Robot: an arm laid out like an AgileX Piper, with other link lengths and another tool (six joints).
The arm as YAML. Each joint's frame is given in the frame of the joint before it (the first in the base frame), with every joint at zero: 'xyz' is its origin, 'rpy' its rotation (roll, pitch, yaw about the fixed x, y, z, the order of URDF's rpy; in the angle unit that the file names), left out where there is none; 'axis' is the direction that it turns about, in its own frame. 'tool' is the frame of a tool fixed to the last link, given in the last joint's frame.
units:
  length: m
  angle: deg
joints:
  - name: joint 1
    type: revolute
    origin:
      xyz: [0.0, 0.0, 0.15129]
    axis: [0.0, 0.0, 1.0]
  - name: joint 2
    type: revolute
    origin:
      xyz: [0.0, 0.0, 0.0]
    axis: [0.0, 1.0, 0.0]
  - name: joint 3
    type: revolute
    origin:
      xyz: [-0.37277, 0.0, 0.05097]
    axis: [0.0, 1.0, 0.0]
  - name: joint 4
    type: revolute
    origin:
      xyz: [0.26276, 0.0, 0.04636]
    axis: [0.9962, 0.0, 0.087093]
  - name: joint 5
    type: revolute
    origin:
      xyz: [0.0, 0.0, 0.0]
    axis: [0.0, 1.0, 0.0]
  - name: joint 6
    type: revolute
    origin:
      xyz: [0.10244, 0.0, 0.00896]
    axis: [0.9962, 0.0, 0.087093]
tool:
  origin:
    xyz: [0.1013, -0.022, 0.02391]
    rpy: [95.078, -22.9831, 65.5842]
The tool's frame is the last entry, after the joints.
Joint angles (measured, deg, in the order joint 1, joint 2, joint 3, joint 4, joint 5, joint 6), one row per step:
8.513, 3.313, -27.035, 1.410, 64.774, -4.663
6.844, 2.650, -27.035, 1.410, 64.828, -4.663
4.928, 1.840, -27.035, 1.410, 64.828, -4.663
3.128, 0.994, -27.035, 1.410, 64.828, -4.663
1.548, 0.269, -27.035, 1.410, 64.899, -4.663
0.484, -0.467, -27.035, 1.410, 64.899, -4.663
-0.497, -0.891, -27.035, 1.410, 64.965, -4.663
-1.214, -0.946, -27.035, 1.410, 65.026, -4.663
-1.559, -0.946, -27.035, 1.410, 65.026, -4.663
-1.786, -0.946, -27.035, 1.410, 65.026, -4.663
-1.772, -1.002, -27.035, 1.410, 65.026, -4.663
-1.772, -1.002, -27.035, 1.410, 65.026, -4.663
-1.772, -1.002, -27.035, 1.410, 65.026, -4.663
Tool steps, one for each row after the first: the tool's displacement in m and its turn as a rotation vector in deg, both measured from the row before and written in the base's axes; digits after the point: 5 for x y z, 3 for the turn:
-0.00175, -0.00107, 0.00016, 0.081, -0.604, -1.668
-0.00204, -0.00112, 0.00038, 0.083, -0.806, -1.916
-0.00212, -0.00095, 0.00037, 0.059, -0.844, -1.800
-0.00198, -0.00073, 0.00008, 0.026, -0.654, -1.578
-0.00176, -0.00044, 0.00029, 0.013, -0.736, -1.064
-0.00123, -0.00036, -0.00006, -0.001, -0.358, -0.980
-0.00042, -0.00025, -0.00018, -0.001, 0.006, -0.716
-0.00010, -0.00012, 0.00000, 0.000, 0.000, -0.345
-0.00007, -0.00008, 0.00000, 0.000, 0.000, -0.227
-0.00011, 0.00001, 0.00002, -0.002, -0.056, 0.014
0.00000, 0.00000, 0.00000, 0.000, 0.000, 0.000
0.00000, 0.00000, 0.00000, 0.000, 0.000, 0.000

